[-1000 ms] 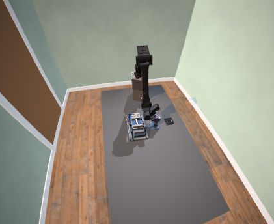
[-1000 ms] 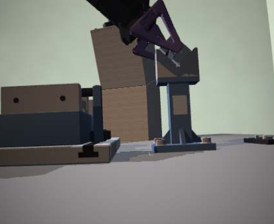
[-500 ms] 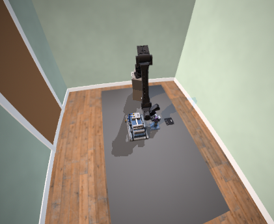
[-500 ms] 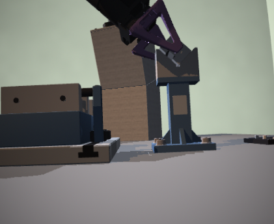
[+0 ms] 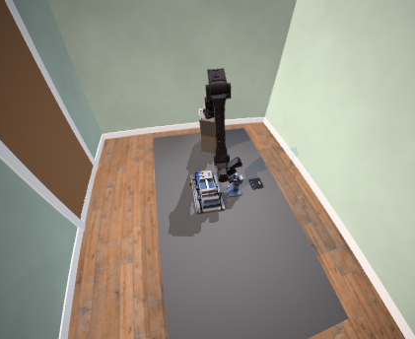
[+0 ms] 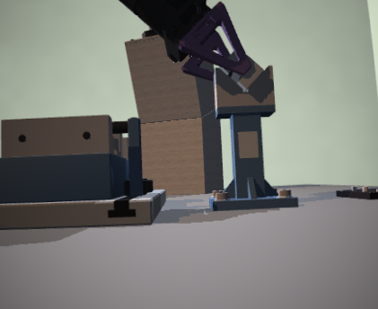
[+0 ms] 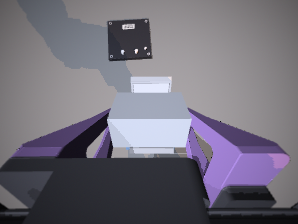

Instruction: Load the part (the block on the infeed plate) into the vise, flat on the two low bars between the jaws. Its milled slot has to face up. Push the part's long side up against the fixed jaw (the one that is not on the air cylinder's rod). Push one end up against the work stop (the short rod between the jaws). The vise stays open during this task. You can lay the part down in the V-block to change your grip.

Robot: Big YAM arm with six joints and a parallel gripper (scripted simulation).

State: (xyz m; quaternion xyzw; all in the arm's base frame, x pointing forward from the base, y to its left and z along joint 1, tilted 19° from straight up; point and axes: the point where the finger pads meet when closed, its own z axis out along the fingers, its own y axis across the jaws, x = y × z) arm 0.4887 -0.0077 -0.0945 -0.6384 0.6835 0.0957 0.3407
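My hand is 1 cm above the part. Round my hand: dark work stop rod (3 cm ahead, 15 cm to the right, 7 cm below); moving jaw (1 cm behind, 19 cm to the right, 8 cm below); air cylinder rod (6 cm behind, 18 cm to the right, 8 cm below).
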